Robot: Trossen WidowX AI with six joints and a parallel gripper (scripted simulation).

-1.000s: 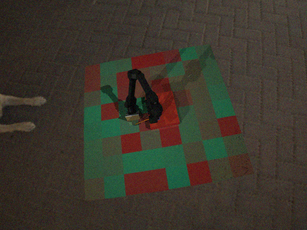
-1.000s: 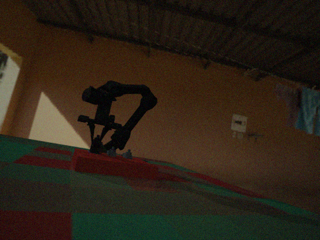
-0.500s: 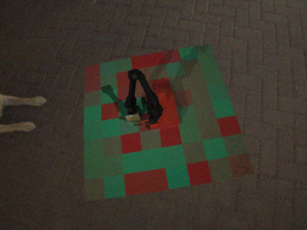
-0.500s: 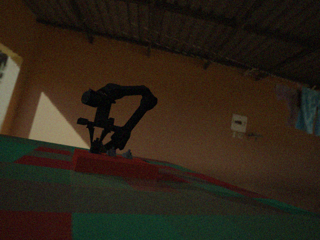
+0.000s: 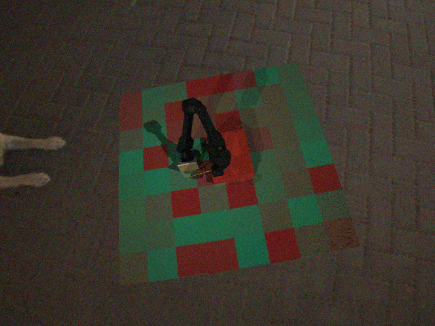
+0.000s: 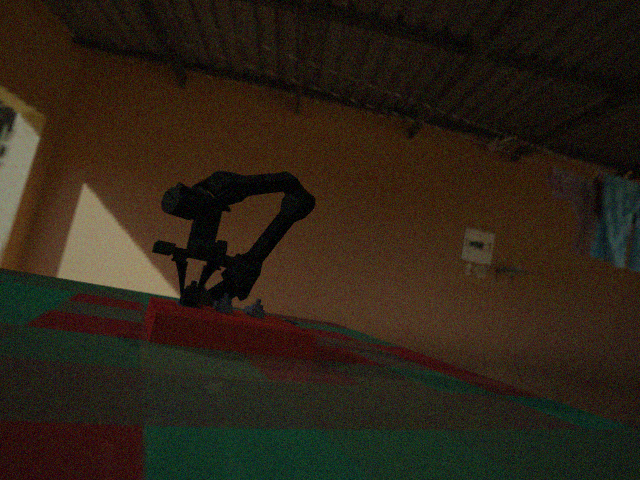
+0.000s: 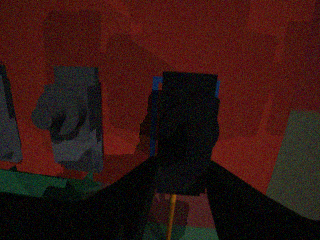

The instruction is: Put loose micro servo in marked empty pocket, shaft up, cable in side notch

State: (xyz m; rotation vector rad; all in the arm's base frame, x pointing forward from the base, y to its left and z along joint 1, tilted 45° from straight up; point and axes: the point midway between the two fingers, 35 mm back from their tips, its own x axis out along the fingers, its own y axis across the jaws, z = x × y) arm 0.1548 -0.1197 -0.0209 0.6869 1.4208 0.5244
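Now: gripper tip 130 mm short of the red deck, 70 mm to the right of it and 50 mm above it.
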